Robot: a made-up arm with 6 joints. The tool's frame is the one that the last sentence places.
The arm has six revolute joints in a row. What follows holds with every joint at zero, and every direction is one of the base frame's.
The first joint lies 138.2 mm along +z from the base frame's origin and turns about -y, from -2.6 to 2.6 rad.
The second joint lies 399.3 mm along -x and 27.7 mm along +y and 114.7 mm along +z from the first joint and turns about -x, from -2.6 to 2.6 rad.
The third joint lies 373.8 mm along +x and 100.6 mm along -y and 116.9 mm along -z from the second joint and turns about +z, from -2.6 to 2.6 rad.
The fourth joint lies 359.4 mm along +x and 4 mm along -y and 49.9 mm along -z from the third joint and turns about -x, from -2.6 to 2.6 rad.
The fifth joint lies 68.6 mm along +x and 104.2 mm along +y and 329 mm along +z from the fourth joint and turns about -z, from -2.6 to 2.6 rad.
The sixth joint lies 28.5 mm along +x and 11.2 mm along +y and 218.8 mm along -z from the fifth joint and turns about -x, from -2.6 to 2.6 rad.
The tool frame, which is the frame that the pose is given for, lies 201.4 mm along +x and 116.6 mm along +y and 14 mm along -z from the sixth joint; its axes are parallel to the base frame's.
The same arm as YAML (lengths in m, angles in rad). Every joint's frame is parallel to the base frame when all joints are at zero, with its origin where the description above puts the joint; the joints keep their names.
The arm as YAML. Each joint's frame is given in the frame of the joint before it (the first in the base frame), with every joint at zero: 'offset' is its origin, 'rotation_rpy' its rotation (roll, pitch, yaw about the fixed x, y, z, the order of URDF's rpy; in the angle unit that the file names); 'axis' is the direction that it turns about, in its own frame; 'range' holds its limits. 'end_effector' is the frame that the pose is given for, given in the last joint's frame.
length_unit: m
angle_unit: rad
chain:
  - id: joint 1
    offset: [0.0, 0.0, 0.1382]
    rotation_rpy: [0.0, 0.0, 0.0]
    axis: [0.0, -1.0, 0.0]
    range: [-2.6, 2.6]
  - id: joint 2
    offset: [-0.3993, 0.0277, 0.1147]
    rotation_rpy: [0.0, 0.0, 0.0]
    axis: [-1.0, 0.0, 0.0]
    range: [-2.6, 2.6]
  - id: joint 3
    offset: [0.3738, -0.1006, -0.1169]
    rotation_rpy: [0.0, 0.0, 0.0]
    axis: [0.0, 0.0, 1.0]
    range: [-2.6, 2.6]
  - id: joint 4
    offset: [0.3594, -0.004, -0.0499]
    rotation_rpy: [0.0, 0.0, 0.0]
    axis: [-1.0, 0.0, 0.0]
    range: [-2.6, 2.6]
  - id: joint 5
    offset: [0.0686, 0.1042, 0.329]
    rotation_rpy: [0.0, 0.0, 0.0]
    axis: [0.0, 0.0, -1.0]
    range: [-2.6, 2.6]
  - id: joint 6
    offset: [0.0285, 0.0112, -0.2188]
    rotation_rpy: [0.0, 0.0, 0.0]
    axis: [-1.0, 0.0, 0.0]
    range: [-2.6, 2.6]
end_effector:
  offset: [0.2014, 0.1166, -0.014]
  rotation_rpy: [0.0, 0.0, 0.0]

